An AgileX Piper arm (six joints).
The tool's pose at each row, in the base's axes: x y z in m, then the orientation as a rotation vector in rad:
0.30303, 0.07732, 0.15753, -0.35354, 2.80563, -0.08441
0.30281, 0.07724, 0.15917, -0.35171, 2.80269, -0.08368
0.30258, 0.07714, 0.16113, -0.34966, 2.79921, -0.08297
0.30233, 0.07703, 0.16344, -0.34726, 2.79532, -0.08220
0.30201, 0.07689, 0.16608, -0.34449, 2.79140, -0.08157
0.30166, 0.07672, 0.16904, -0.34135, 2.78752, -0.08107
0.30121, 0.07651, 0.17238, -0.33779, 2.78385, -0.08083
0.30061, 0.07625, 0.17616, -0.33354, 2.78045, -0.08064
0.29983, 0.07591, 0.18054, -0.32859, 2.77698, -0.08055
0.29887, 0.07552, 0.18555, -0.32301, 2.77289, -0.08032
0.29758, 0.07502, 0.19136, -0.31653, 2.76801, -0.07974
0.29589, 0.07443, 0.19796, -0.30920, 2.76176, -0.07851
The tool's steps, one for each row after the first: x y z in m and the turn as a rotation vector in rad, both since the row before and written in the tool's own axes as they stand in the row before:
-0.00027, -0.00018, -0.00162, 0.00011, -0.00314, 0.00116
-0.00035, -0.00023, -0.00193, 0.00022, -0.00369, 0.00128
-0.00045, -0.00027, -0.00227, 0.00028, -0.00413, 0.00151
-0.00049, -0.00031, -0.00260, 0.00042, -0.00418, 0.00175
-0.00056, -0.00037, -0.00291, 0.00055, -0.00415, 0.00199
-0.00059, -0.00042, -0.00330, 0.00076, -0.00395, 0.00227
-0.00060, -0.00048, -0.00376, 0.00085, -0.00374, 0.00276
-0.00063, -0.00058, -0.00438, 0.00102, -0.00385, 0.00324
-0.00067, -0.00065, -0.00503, 0.00108, -0.00452, 0.00366
-0.00064, -0.00076, -0.00589, 0.00106, -0.00540, 0.00430
-0.00056, -0.00085, -0.00676, 0.00089, -0.00687, 0.00491

